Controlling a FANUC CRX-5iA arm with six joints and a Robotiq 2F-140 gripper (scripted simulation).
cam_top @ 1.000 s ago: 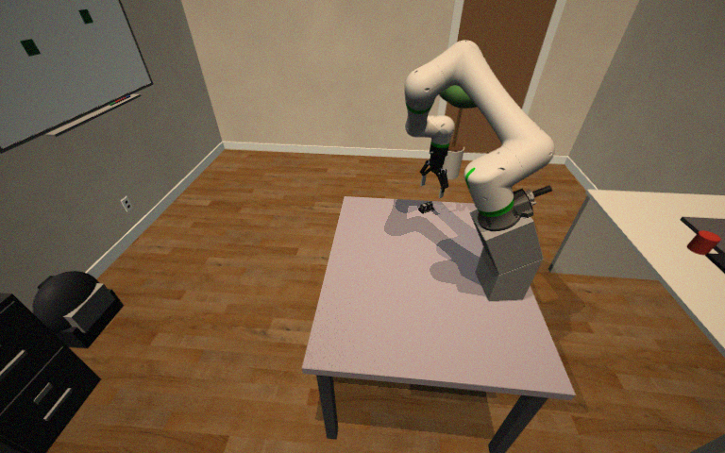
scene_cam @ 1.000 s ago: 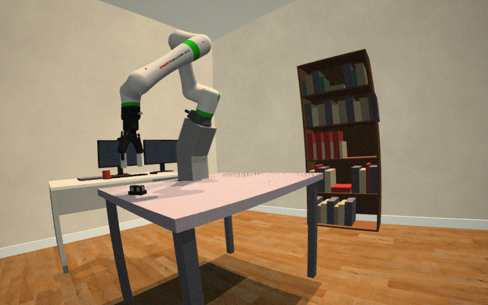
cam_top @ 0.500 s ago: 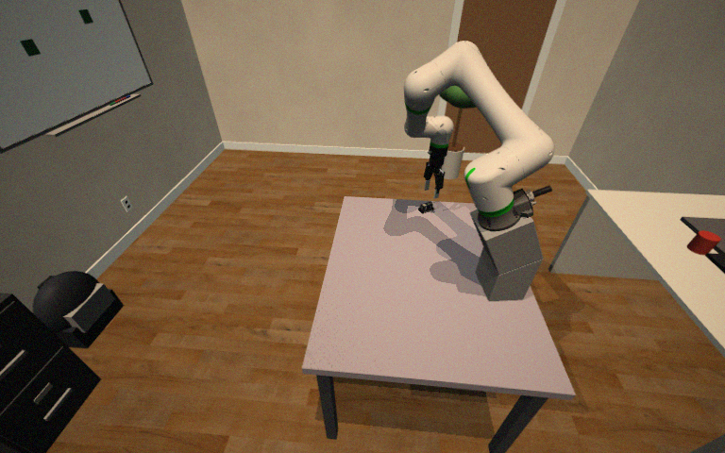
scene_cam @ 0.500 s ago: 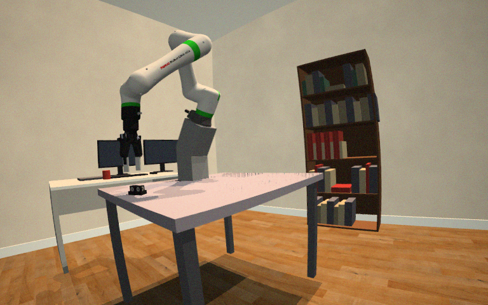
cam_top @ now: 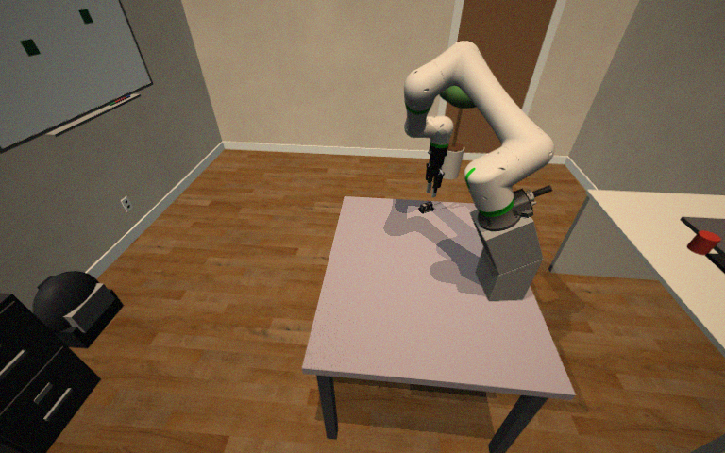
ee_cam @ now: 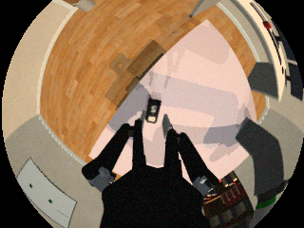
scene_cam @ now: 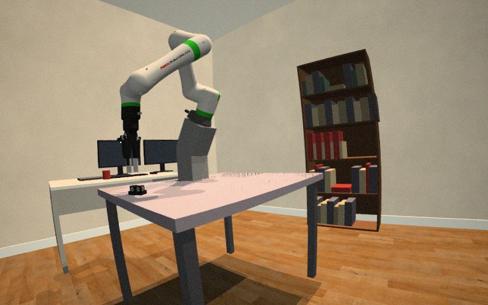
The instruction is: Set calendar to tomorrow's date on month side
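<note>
Right now the black digit cube is 11 cm below my hand.
</note>
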